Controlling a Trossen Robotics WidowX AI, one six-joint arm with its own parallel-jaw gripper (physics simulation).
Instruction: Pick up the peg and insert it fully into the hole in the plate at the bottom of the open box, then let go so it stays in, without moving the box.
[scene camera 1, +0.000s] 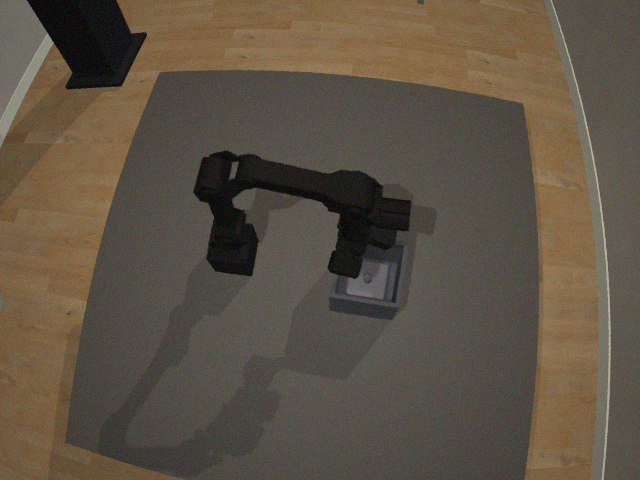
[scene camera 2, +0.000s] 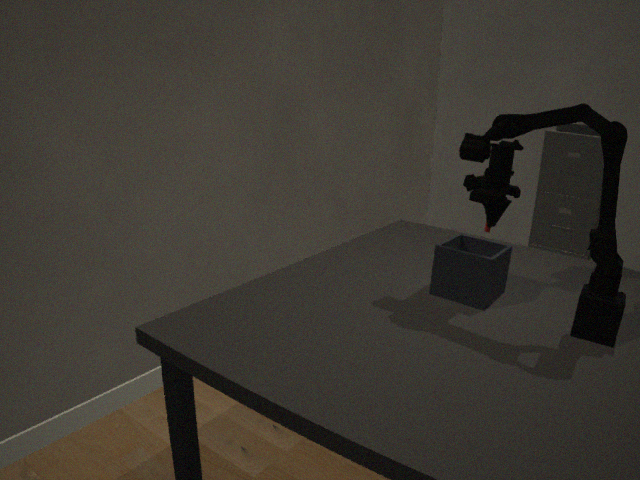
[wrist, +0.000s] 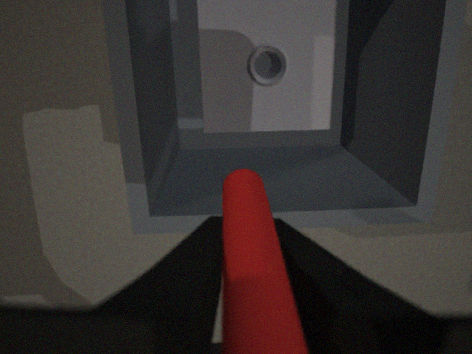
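Where they show: gripper, fingertip midpoint: (scene camera 1: 354, 245) (scene camera 2: 491, 226) (wrist: 244, 231); arm's base, link origin: (scene camera 1: 229, 240) (scene camera 2: 602, 294).
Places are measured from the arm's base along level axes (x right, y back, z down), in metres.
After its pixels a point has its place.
Observation:
My gripper (scene camera 2: 490, 225) {x 0.015, y -0.302, z -0.101 m} (wrist: 244, 231) {x 0.015, y -0.302, z -0.101 m} is shut on the red peg (scene camera 2: 487, 227) {x 0.010, y -0.310, z -0.098 m} (wrist: 250, 260) {x 0.016, y -0.316, z -0.137 m}. The peg's lower end sticks out below the fingertips, above the open box's rim in scene camera 2. The blue-grey open box (scene camera 1: 364, 308) {x 0.122, y -0.344, z 0.020 m} (scene camera 2: 457, 279) {x -0.038, y -0.355, z 0.041 m} (wrist: 285, 220) {x 0.038, y -0.270, z -0.035 m} stands upright on the table. In its bottom lies a pale plate (scene camera 1: 377, 289) {x 0.065, y -0.371, z 0.046 m} (wrist: 295, 107) {x 0.060, y -0.315, z 0.045 m} with a round, raised-rim hole (scene camera 1: 367, 277) (wrist: 267, 65). In the wrist view the peg tip appears over the near inner wall, below the hole in the picture. In scene camera 1 the arm hides the fingertips and the peg.
The arm's base (scene camera 1: 231, 255) {x 0.038, y -0.012, z 0.002 m} (scene camera 2: 598, 317) {x -0.048, y 0.003, z 0.040 m} stands on the grey table (scene camera 1: 454, 361) {x 0.223, y -0.601, z 0.104 m} (scene camera 2: 310, 330) {x -0.404, y -0.550, z 0.103 m}, to the box's left in scene camera 1. The box walls rise around the plate on all sides that show. A grey cabinet (scene camera 2: 566, 196) stands behind the table.

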